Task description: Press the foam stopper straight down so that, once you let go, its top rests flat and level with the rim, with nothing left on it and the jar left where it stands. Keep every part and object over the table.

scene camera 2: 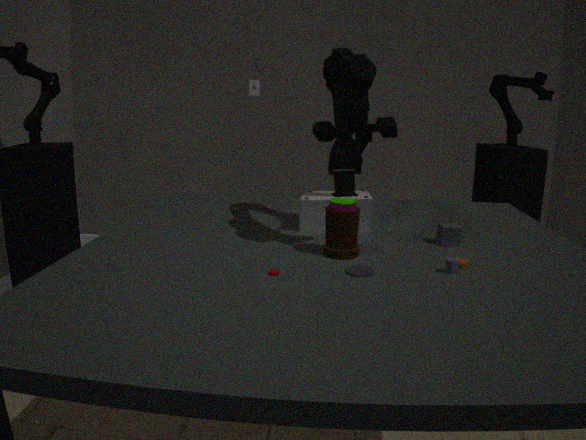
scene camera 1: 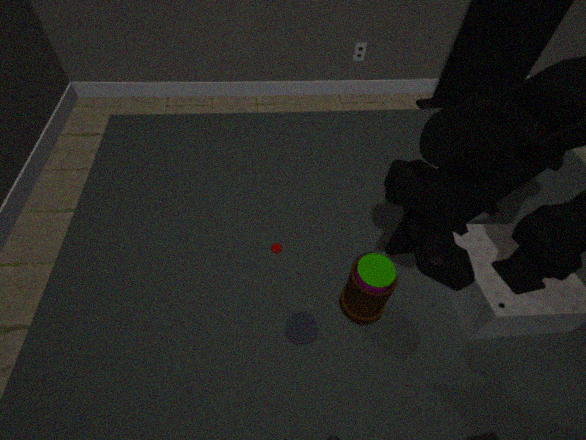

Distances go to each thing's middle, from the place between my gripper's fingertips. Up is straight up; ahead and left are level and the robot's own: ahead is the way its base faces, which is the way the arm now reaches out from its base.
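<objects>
From the foam stopper [scene camera 1: 375,273], my hand is 1 cm past it and 2 cm to the left of it, and it's 10 cm above it. There's the brown jar [scene camera 2: 341,226] as well, and that's 2 cm to the right of my hand, 1 cm behind it and 15 cm below it.
</objects>
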